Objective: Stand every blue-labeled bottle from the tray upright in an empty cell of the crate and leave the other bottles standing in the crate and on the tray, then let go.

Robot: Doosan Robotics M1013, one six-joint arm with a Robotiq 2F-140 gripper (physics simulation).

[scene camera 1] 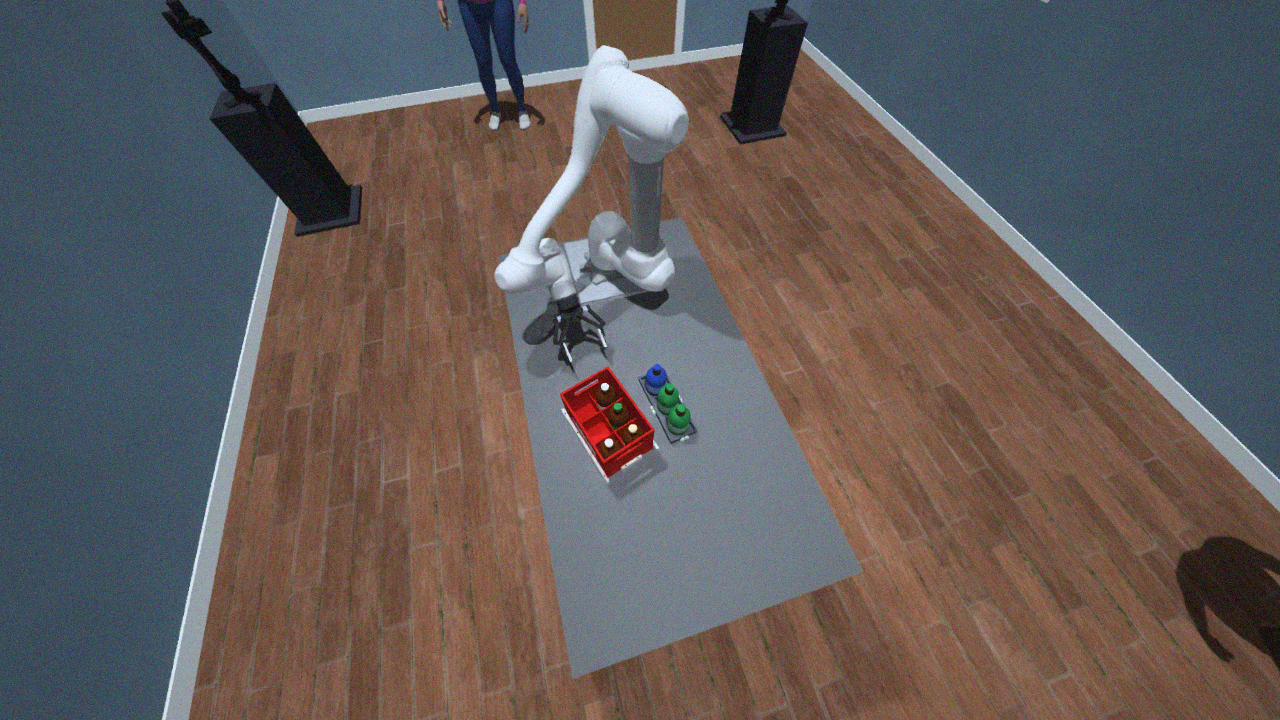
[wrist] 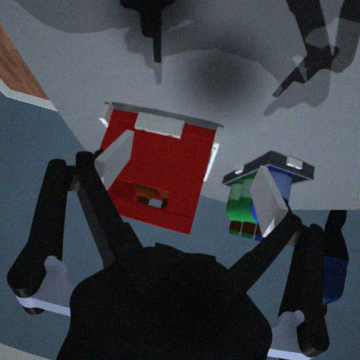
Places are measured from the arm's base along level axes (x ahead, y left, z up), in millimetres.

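Where they show: gripper, between the fingertips: [scene camera 1: 588, 353]; arm's base, origin of its link: [scene camera 1: 608, 265].
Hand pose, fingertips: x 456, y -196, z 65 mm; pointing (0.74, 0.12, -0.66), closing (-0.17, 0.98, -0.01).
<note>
Each offset is from my fingertips to the centre of the thing. "spot": to the spot under its first point. Level surfaces: height alone.
One blue bottle @[dz -14, dx +162, dy +211 mm] [scene camera 1: 657, 378] [wrist: 284, 182] stands at the robot-side end of the dark tray @[spot: dz -72, dx +276, dy +179 mm] [scene camera 1: 657, 414] [wrist: 270, 159]. Two green bottles @[dz -14, dx +246, dy +227 mm] [scene camera 1: 667, 398] [wrist: 237, 205] stand beyond it. The red crate @[spot: dz +4, dx +405, dy +46 mm] [scene camera 1: 631, 452] [wrist: 160, 165] stands beside the tray. In the scene view it holds a row of brown bottles @[dz -11, dx +264, dy +43 mm] [scene camera 1: 617, 412] on the tray side and one white-capped brown bottle @[dz -11, dx +373, dy -17 mm] [scene camera 1: 609, 445] in the far outer cell; two outer cells @[spot: dz -89, dx +172, dy -65 mm] [scene camera 1: 584, 409] look empty. My gripper [scene camera 1: 587, 352] [wrist: 194, 160] is open and empty, on the robot side of the crate. In the wrist view one finger partly hides the blue bottle.
The crate and tray stand on a grey mat @[dz -97 mm] [scene camera 1: 698, 555]. The arm's base is behind the gripper. Two black pedestals [scene camera 1: 284, 161] [scene camera 1: 765, 76] and a standing person [scene camera 1: 492, 44] are at the back. Part of a figure [wrist: 335, 275] shows at the wrist view's right.
</note>
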